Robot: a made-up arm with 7 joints.
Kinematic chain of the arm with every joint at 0, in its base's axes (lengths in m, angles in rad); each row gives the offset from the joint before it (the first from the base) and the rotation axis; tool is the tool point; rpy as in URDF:
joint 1: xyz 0 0 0.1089 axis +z
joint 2: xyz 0 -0.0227 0.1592 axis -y
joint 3: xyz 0 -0.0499 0.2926 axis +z
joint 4: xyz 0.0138 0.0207 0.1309 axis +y
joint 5: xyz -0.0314 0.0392 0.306 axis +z
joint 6: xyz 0 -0.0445 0.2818 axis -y
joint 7: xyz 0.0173 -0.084 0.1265 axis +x
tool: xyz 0 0 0 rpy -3.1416 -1.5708 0
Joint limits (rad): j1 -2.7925..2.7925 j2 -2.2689..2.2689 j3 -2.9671..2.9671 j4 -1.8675..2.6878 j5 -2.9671..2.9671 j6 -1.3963..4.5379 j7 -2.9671..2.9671
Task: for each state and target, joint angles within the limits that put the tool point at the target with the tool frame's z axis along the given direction. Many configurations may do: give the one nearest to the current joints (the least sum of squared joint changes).
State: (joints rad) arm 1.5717 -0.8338 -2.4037 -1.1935 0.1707 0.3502 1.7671
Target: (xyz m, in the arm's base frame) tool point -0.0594 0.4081 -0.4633 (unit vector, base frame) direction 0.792 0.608 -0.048
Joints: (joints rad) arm 1.2885 -1.7643 -2.8075 -1.5684 0.5796 -0.2982 1.7671
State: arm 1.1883 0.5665 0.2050 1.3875 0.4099 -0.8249 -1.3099
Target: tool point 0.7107 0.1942 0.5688 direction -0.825 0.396 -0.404
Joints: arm 0.6396 -0.0719 -0.4004 1.4845 1.0081 -0.7960 -1.3099
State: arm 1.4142 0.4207 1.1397 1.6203 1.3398 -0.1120 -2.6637
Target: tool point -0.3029 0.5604 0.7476 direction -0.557 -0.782 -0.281
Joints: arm 1.1514 0.0633 0.7580 1.3694 1.4414 -0.6394 -2.6637
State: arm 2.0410 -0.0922 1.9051 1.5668 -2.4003 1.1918 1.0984
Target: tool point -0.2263 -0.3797 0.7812 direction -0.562 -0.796 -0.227
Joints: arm 1.7324 -0.3195 2.1327 1.5645 -2.8446 2.0480 1.0984
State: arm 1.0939 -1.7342 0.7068 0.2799 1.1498 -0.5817 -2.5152
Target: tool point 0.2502 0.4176 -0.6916 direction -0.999 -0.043 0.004
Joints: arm 1.0302 -2.2093 0.1365 0.5927 0.9086 -0.1259 -2.5152
